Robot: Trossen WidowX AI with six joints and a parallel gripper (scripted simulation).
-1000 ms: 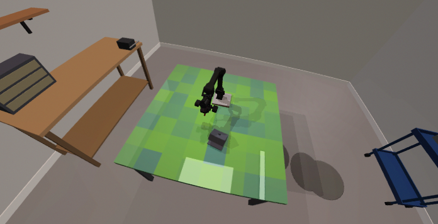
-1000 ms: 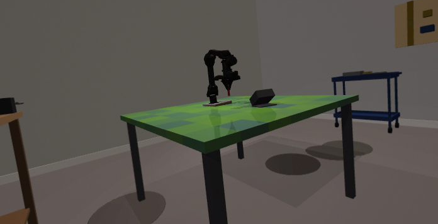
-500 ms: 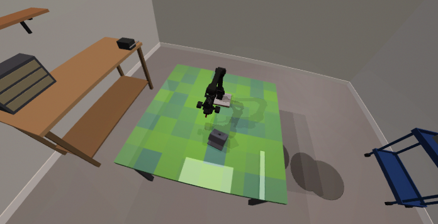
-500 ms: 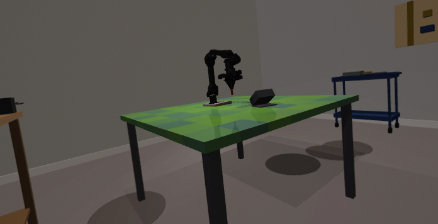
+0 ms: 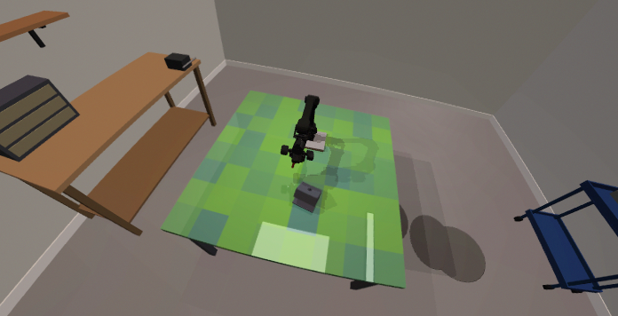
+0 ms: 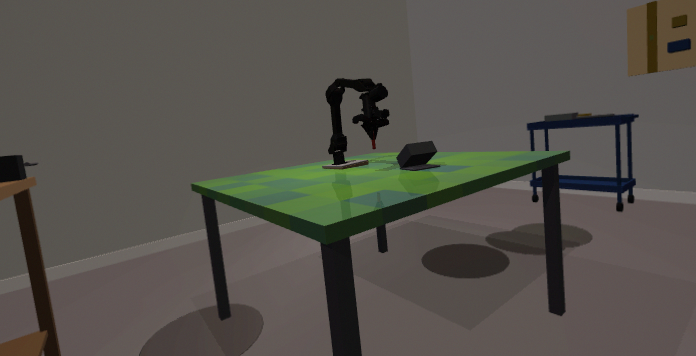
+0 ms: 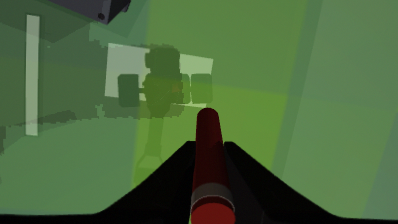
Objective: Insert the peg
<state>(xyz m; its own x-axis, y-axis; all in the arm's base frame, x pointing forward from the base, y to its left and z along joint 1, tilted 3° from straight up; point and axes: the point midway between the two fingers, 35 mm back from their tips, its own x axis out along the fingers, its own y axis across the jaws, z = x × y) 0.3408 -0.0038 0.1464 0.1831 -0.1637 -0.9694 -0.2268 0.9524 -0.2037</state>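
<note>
Now: the dark grey sloped panel 130 mm to the left of my gripper tip, 120 mm ahead of it and 80 mm below it. Also, from my gripper tip: dark red round peg: 20 mm above.
</note>
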